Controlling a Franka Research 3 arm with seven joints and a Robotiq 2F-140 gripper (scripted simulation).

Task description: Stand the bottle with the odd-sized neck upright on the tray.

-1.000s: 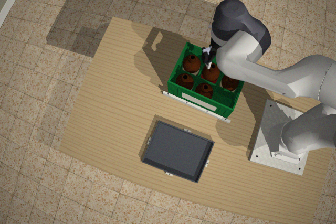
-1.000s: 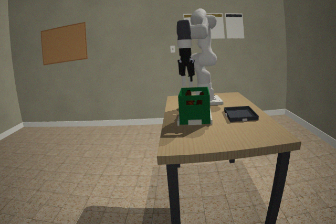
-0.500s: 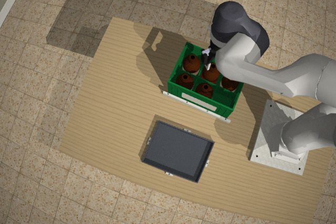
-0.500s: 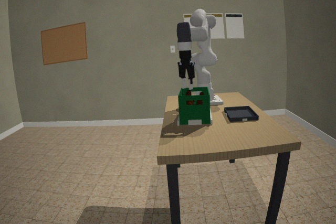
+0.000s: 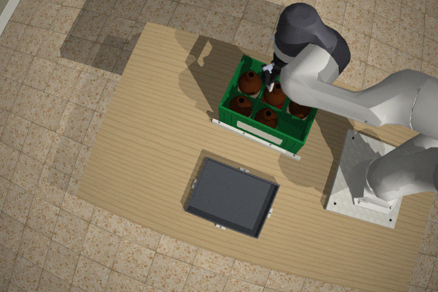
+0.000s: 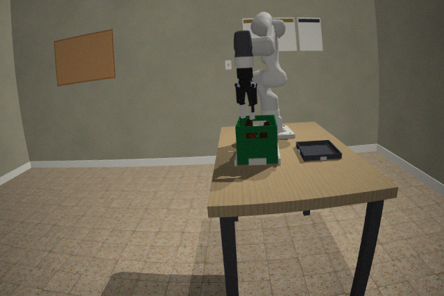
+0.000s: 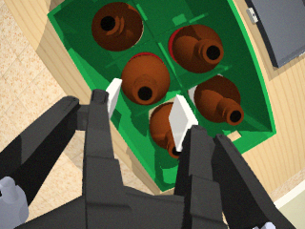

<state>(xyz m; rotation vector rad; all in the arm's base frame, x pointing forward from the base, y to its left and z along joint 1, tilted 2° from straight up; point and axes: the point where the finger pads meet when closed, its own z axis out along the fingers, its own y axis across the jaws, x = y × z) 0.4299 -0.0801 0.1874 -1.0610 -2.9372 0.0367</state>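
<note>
My gripper is now 1 cm past the green crate, 4 cm to the right of it and 13 cm above it. From my hand the other things lie so: glass bottle (1 cm behind, 9 cm to the left, 13 cm below); dark grey tray (4 cm behind, 35 cm to the left, 20 cm below).
</note>
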